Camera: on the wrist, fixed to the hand. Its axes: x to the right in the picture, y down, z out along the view.
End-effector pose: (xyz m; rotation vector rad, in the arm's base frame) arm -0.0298 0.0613 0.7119 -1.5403 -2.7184 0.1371
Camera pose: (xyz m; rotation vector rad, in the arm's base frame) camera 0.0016 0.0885 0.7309 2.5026 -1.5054 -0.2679
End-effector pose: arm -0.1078 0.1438 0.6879 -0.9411 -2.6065 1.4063
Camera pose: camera -0.0870 0.1800 0.6694 1.8816 -0.8123 -0.1735
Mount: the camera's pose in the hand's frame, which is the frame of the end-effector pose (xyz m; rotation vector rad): 0.0065 0.0392 -0.0225 -0.1363 0.2928 -3.0797
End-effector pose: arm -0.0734 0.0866 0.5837 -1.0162 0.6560 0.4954
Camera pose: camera -0.1005 0.0846 0.5470 -1.0379 -1.1148 -2.2828
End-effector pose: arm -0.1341 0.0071 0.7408 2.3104 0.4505 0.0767
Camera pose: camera -0.1206 -0.0005 0.7838 -0.5292 2.8419 -0.8674
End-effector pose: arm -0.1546 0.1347 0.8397 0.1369 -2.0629 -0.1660
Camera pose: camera -0.1390 0.1708 0.8628 2.5856 0.2730 -1.6677
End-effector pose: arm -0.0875 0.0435 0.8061 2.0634 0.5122 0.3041
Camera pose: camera -0.0818 0.0456 0.8514 -0.6377 2.5372 -1.0969
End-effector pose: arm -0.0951 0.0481 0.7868 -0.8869 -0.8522 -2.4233
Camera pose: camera -0.0873 0.0036 0.7933 -0.7818 0.5606 0.5746
